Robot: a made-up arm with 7 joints.
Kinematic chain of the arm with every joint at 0, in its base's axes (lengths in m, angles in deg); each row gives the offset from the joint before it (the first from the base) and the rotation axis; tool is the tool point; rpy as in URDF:
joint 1: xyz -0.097 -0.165 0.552 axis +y
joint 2: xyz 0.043 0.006 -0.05 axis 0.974 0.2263 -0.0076
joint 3: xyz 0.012 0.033 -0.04 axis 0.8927 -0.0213 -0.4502
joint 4: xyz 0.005 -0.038 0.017 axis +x
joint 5: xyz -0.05 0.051 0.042 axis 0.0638 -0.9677 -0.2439
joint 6: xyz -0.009 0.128 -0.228 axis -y
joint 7: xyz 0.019 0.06 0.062 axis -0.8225 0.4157 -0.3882
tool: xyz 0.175 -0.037 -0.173 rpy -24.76 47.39 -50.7
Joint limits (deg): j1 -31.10..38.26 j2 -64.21..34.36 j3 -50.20..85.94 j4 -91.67..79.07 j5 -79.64..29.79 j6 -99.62..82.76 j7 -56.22..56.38
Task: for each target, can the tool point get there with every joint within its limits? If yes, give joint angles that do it. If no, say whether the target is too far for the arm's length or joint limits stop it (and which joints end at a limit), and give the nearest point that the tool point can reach.
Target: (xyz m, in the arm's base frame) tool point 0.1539 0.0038 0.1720
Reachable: yes | joints 6.02 -17.29 -21.75 -0.71 16.27 8.48 -23.66
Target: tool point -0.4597 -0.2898 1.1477
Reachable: no: joint limits stop it (at a limit: joint 2, joint 4, joint 5, joint 6, joint 7) | nearest point -0.3715 -0.2551 1.0029 | short by 0.173 m
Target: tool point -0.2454 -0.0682 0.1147
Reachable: yes | joints 4.37 -4.93 10.60 -10.00 -27.58 -33.52 18.14
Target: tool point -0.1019 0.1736 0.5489
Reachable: yes | joints 28.70 -7.32 16.74 15.07 -63.17 65.86 -39.15
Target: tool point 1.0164 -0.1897 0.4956
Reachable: no: too far | nearest point 0.5328 -0.1876 0.4704 | short by 0.484 m
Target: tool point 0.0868 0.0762 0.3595
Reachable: yes | joints 28.92 21.98 -8.99 40.92 17.20 19.60 17.68
